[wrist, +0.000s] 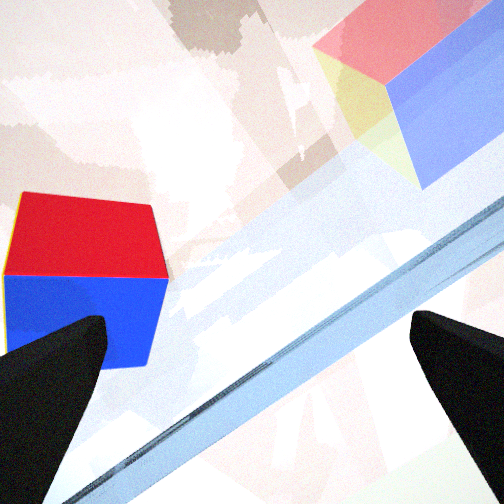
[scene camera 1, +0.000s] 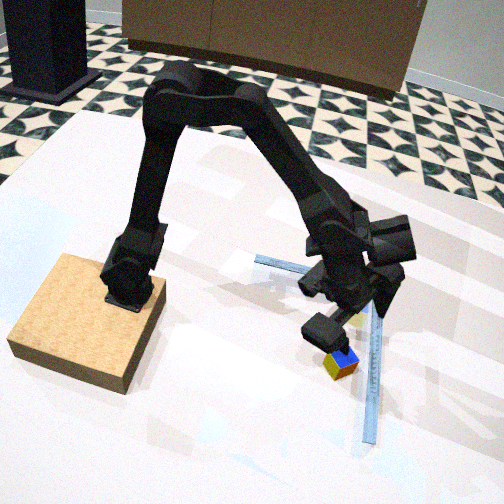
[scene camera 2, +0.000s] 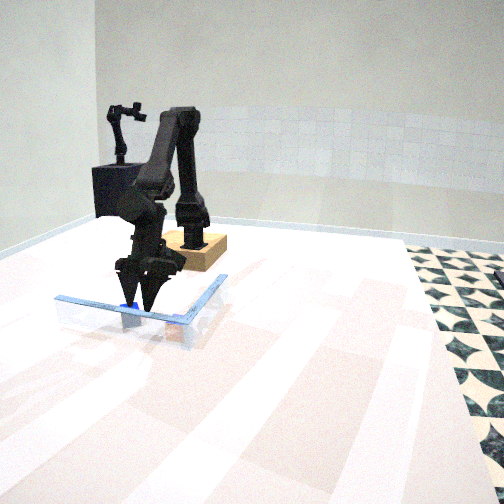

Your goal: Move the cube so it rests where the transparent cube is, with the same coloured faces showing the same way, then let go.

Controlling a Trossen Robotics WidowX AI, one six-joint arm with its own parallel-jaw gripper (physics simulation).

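The cube point(wrist: 88, 276) shows a red face above a blue face in the wrist view, at the left, just beyond my left fingertip. In scene camera 1 the cube point(scene camera 1: 341, 364) sits on the table with blue on top, yellow and red on its sides. The transparent cube point(wrist: 420, 85) is at the upper right in the wrist view, with pale red, blue and yellow faces. My gripper point(wrist: 250, 375) is open and empty; it hovers just above the table beside the cube, also seen in scene camera 1 point(scene camera 1: 345, 325) and scene camera 2 point(scene camera 2: 142, 297).
A thin pale-blue L-shaped rail point(scene camera 1: 373, 385) lies on the table and runs diagonally between my fingers point(wrist: 300, 340). The arm's base stands on a wooden block point(scene camera 1: 88, 318). A dark cabinet point(scene camera 2: 118, 188) stands at the back.
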